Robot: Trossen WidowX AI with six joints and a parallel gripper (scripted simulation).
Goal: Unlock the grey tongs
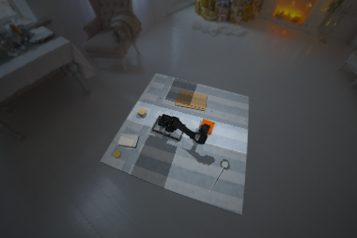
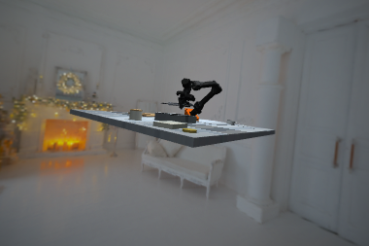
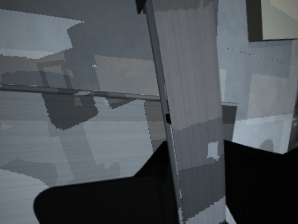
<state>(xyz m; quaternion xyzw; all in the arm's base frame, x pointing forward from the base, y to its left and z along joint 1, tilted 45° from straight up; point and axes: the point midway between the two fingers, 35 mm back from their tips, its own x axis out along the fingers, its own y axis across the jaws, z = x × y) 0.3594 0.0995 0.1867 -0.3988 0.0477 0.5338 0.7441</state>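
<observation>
Right now my gripper tip is 520 mm to the left of the wooden board, 100 mm past it and 100 mm above it. From my gripper tip the other things lie so: pale flat block (280 mm ahead, 230 mm to the left, 90 mm below); then brown cup (310 mm ahead, 100 mm to the right, 70 mm below); then roasting tin (80 mm below, 60 mm to the right, 30 mm behind).
</observation>
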